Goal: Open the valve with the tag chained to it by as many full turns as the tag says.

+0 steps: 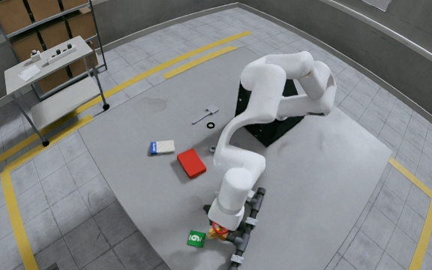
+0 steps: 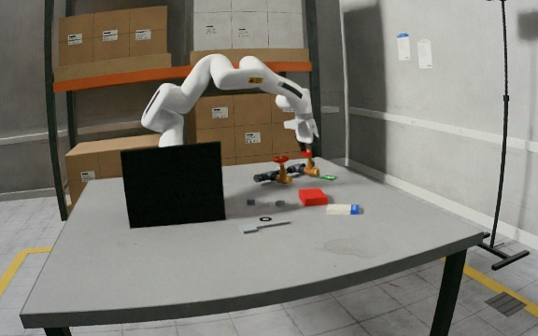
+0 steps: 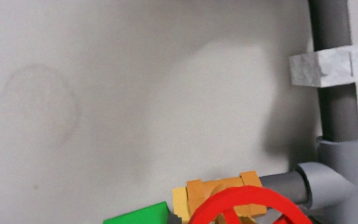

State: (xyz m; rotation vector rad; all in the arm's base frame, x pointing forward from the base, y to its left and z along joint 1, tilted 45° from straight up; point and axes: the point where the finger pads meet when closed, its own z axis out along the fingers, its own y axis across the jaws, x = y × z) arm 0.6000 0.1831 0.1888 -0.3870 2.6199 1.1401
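Now: hand 11 cm above the green tag, 7 cm short of it and 3 cm to the left of it. From my hand the other things lie so: grey nut (32 cm to the right, 23 cm behind, 11 cm below); white-and-blue box (47 cm to the right, 11 cm below, 5 cm behind); red block (32 cm to the right, 11 cm behind, 10 cm below).
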